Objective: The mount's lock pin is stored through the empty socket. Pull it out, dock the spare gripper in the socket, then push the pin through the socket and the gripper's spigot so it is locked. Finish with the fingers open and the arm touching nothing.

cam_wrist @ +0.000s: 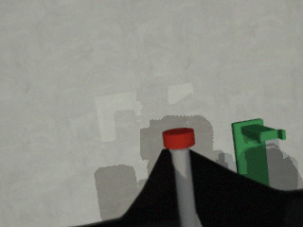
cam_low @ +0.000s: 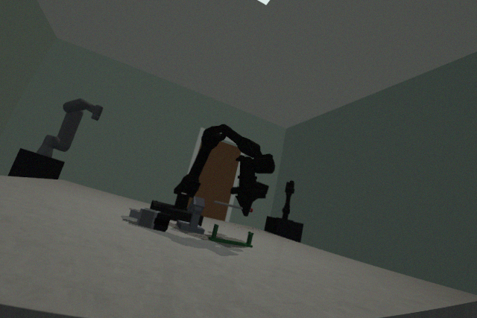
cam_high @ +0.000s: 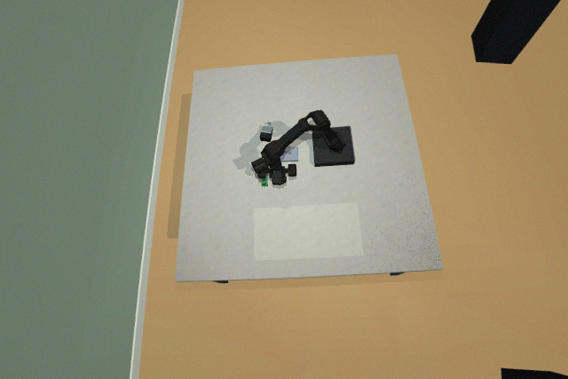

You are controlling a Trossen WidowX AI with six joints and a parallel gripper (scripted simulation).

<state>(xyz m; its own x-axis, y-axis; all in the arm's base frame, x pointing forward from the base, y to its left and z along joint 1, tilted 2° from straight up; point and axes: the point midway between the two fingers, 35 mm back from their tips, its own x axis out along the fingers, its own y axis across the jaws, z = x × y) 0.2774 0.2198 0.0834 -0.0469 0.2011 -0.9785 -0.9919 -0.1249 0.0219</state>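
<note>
Now: the green rack 10 cm ahead of my gripper tip, 6 cm to the right of it and 6 cm below it. From my gripper tip the other things lie so: spare gripper 11 cm ahead, 31 cm to the right, 7 cm below; then grey mount socket 18 cm to the right, 3 cm below.
</note>
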